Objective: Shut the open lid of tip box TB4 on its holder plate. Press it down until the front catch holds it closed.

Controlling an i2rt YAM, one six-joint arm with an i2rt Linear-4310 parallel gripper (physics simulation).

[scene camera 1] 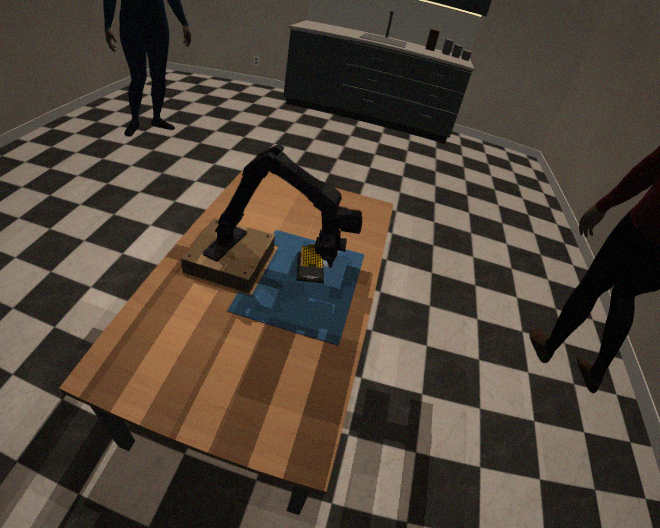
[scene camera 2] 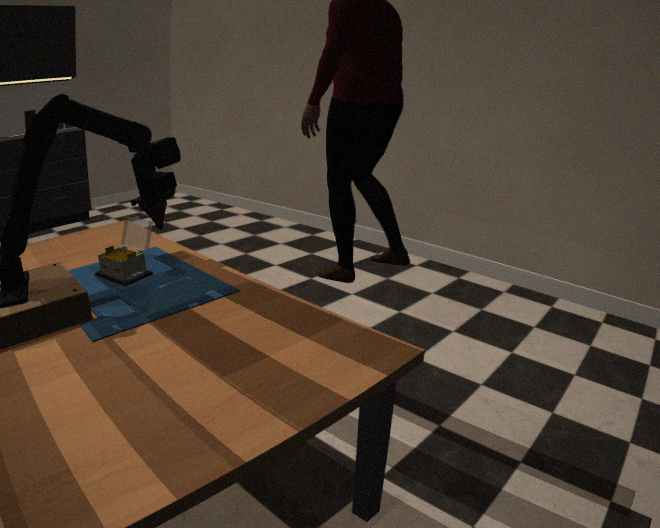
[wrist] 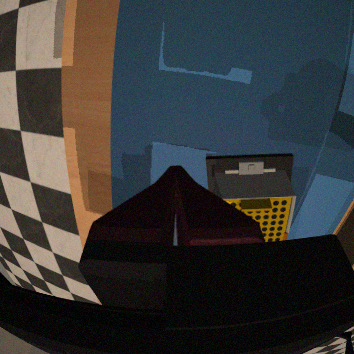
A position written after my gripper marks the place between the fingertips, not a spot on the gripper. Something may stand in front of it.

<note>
My gripper (wrist: 175, 174) is shut, holding nothing. Also in view: a perforated rack (wrist: 271, 214). Also in view: a clear lid (scene camera 2: 136, 234) and a blue mat (scene camera 1: 318, 310).
The blue mat shows as well in the wrist view (wrist: 183, 87).
</note>
